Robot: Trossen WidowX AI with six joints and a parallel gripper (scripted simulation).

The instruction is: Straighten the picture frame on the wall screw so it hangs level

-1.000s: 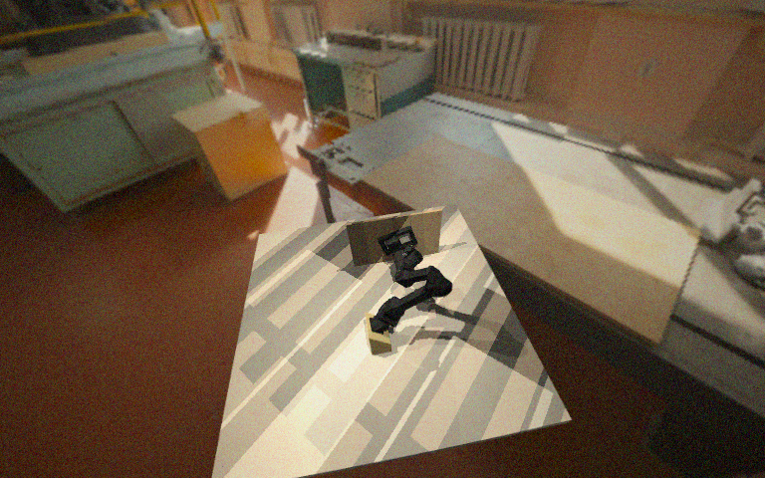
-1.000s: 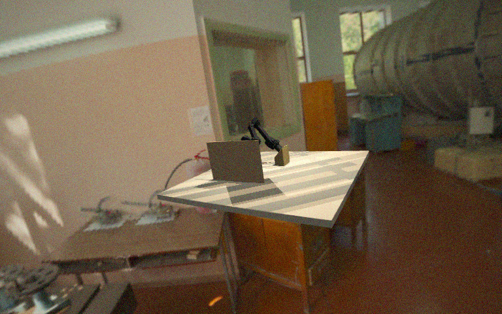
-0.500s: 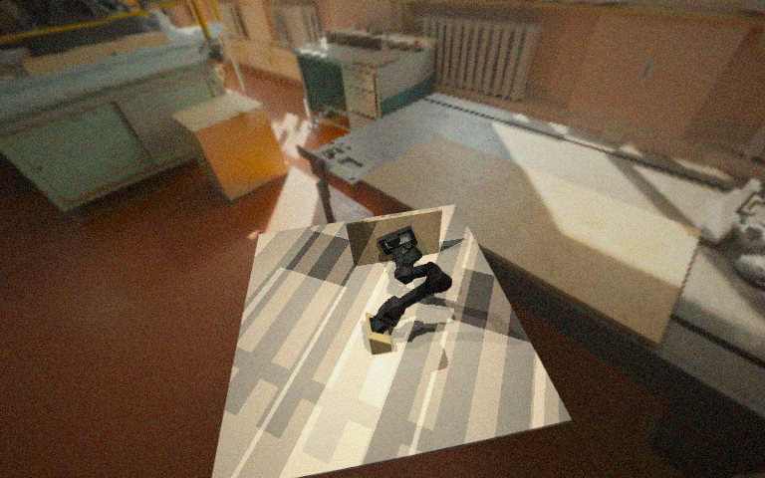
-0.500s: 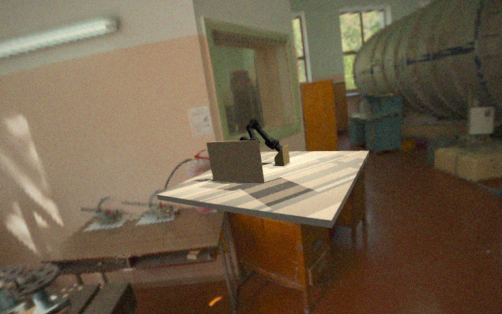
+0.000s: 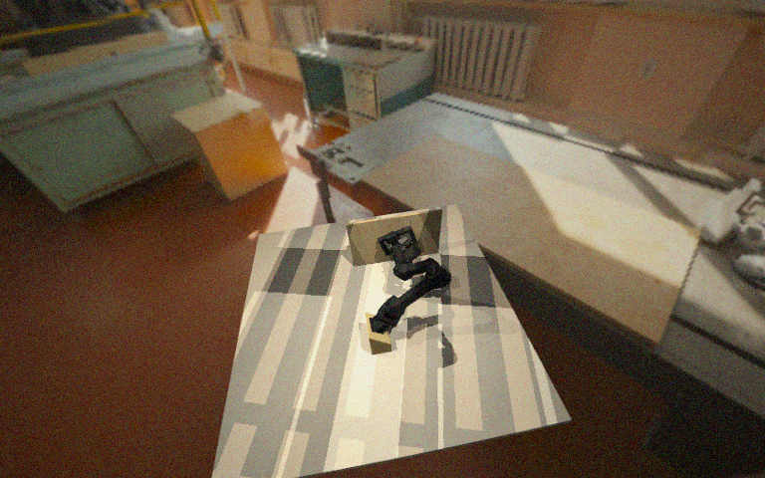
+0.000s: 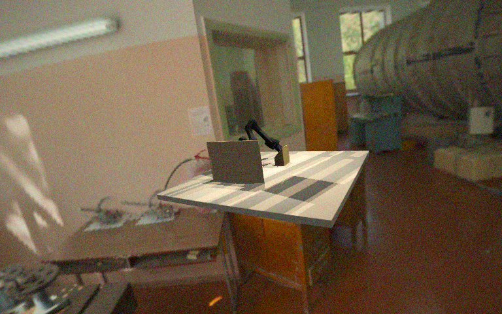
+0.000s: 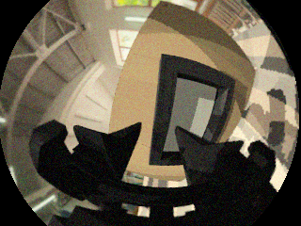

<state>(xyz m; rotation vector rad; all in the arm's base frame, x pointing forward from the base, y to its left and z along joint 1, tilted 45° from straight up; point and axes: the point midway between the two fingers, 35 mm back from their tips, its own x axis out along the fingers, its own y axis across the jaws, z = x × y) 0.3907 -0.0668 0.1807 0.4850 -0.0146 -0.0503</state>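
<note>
My gripper tip is 10 mm short of the black picture frame, 20 mm to the left of it and 50 mm above it. The rest, counted from my gripper tip: tan wall board: 20 mm ahead, 10 mm to the right, 60 mm below.
</note>
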